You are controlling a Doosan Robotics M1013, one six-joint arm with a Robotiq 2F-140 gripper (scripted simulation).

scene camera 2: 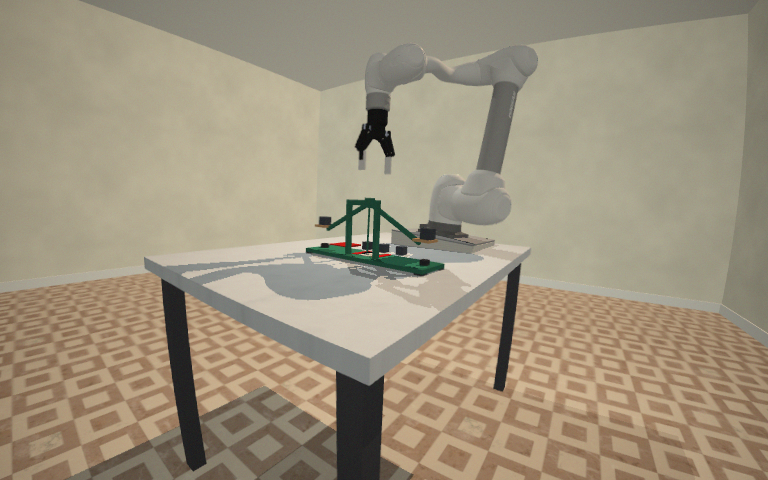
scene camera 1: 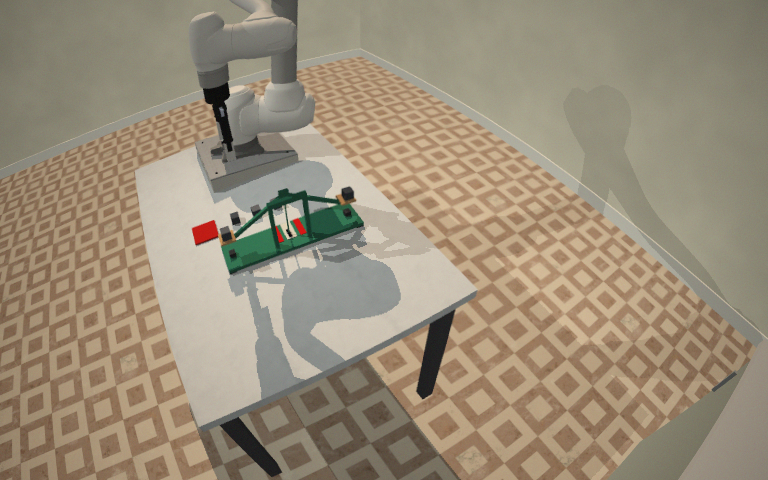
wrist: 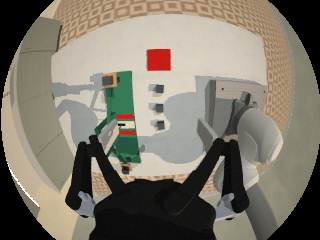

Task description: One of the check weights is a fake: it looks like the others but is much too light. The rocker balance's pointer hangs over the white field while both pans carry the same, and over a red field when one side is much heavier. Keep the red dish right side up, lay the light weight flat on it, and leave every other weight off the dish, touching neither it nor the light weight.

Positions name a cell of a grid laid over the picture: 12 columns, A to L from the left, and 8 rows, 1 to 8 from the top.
Labels:
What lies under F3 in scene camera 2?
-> My gripper.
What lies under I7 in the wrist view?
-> My gripper.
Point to a green rocker balance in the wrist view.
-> E5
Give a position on a green rocker balance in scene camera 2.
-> At G5

